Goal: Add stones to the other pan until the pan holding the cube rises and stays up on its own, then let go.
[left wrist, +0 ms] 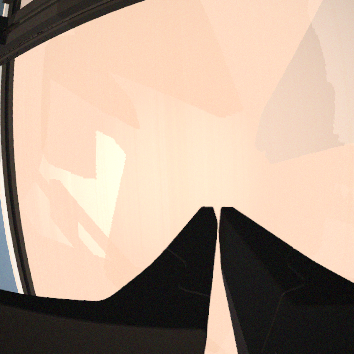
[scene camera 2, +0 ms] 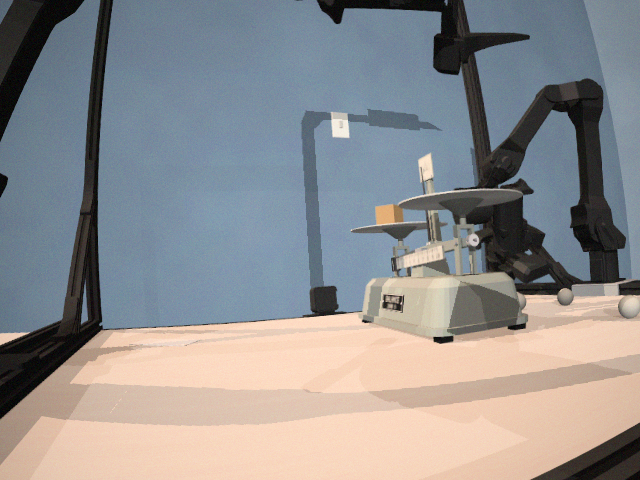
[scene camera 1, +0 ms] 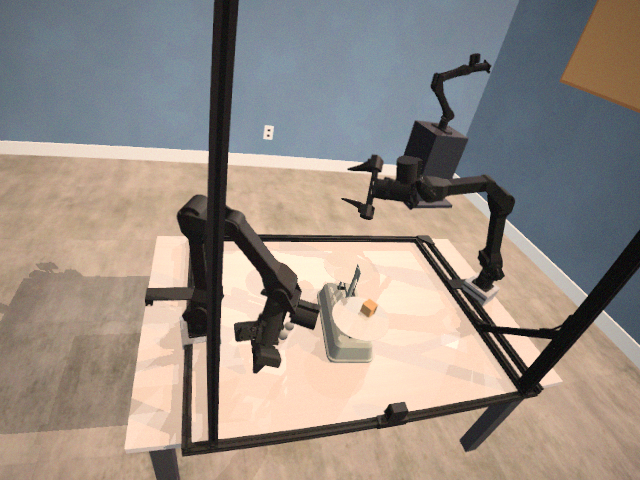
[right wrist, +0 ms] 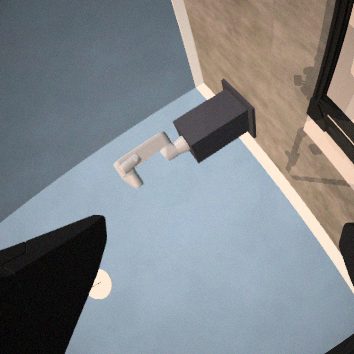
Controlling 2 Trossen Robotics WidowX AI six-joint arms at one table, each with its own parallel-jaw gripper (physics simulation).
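Pixels of known places: left gripper, between the fingertips: point(left wrist: 215, 218) point(scene camera 1: 254, 372); right gripper, between the fingertips: point(scene camera 1: 344, 184) point(right wrist: 230, 233); left arm's base, origin of its link: point(scene camera 2: 605, 282) point(scene camera 1: 199, 327); right arm's base, origin of its link: point(scene camera 1: 482, 284).
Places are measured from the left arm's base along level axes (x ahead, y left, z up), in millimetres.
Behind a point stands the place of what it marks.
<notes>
The orange cube point(scene camera 1: 369, 307) @[x 407, y -146, z 152 mm] point(scene camera 2: 388, 213) @[x 427, y -123, z 140 mm] sits on a round pan point(scene camera 1: 356, 324) @[x 366, y -169, z 122 mm] point(scene camera 2: 368, 228) @[x 448, y -147, z 121 mm] of the grey-green balance point(scene camera 1: 348, 352) @[x 366, y -179, z 20 mm] point(scene camera 2: 480, 304) @[x 449, y 68, z 14 mm]. In scene camera 2 this pan hangs lower than the bare other pan point(scene camera 2: 460, 197) @[x 461, y 61, z 132 mm]. Pale round stones show on the table: one stone point(scene camera 1: 289, 326) @[x 242, y -45, z 2 mm] and another point(scene camera 1: 283, 335) @[x 216, y -73, z 2 mm] beside the left gripper, plus one point(scene camera 2: 565, 296) @[x 192, y 23, z -6 mm] and another point(scene camera 2: 629, 306) @[x 305, y 184, z -6 mm] in scene camera 2. My left gripper point(scene camera 1: 262, 361) point(left wrist: 215, 218) @[x 113, y -168, z -3 mm] is shut and empty, low over the table, left of the balance. My right gripper point(scene camera 1: 345, 184) @[x 444, y 196, z 326 mm] point(right wrist: 230, 233) @[x 444, y 196, z 326 mm] is open and empty, high up behind the balance.
A black frame point(scene camera 1: 310, 434) @[x 203, y -346, z -22 mm] runs around the table, with a tall post point(scene camera 1: 219, 129) @[x -11, y -316, z 668 mm] at the left. A small black box point(scene camera 1: 396, 411) @[x 403, y -373, z 32 mm] point(scene camera 2: 324, 299) @[x 421, y -351, z 10 mm] sits on the front bar. A third arm stands on a dark pedestal point(scene camera 1: 435, 149) point(right wrist: 212, 125) behind the table.
</notes>
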